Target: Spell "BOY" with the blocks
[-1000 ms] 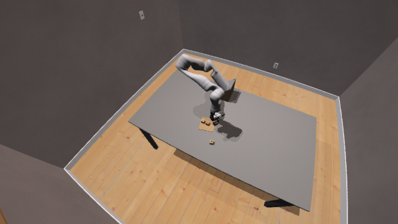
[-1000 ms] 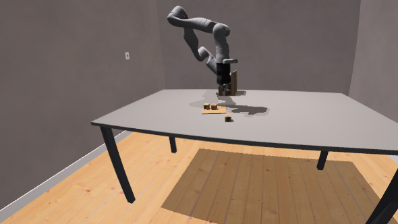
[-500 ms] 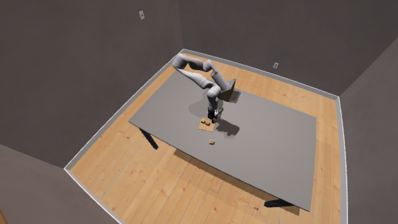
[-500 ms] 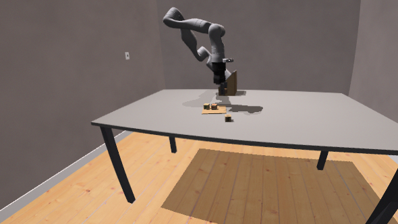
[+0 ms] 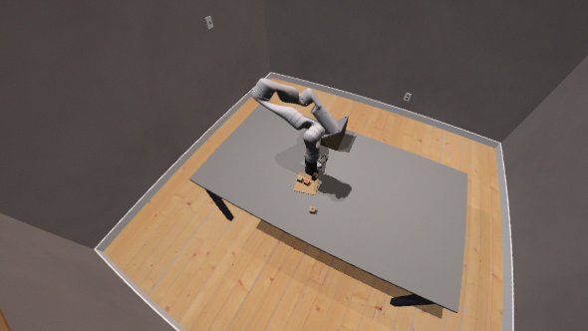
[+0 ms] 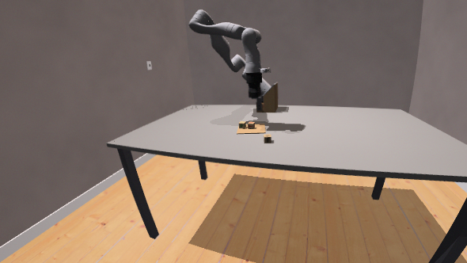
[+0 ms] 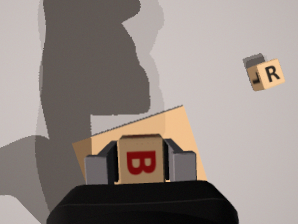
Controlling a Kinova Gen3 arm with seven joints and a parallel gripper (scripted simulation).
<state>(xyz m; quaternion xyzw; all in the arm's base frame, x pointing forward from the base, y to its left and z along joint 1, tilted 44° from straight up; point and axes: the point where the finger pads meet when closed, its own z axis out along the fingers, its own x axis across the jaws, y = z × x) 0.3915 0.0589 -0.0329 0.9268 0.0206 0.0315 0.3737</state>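
My gripper is now 5 cm to the left of the mat and 12 cm above it. From my hand the other things lie so: R block (15 cm ahead, 7 cm to the left, 11 cm below).
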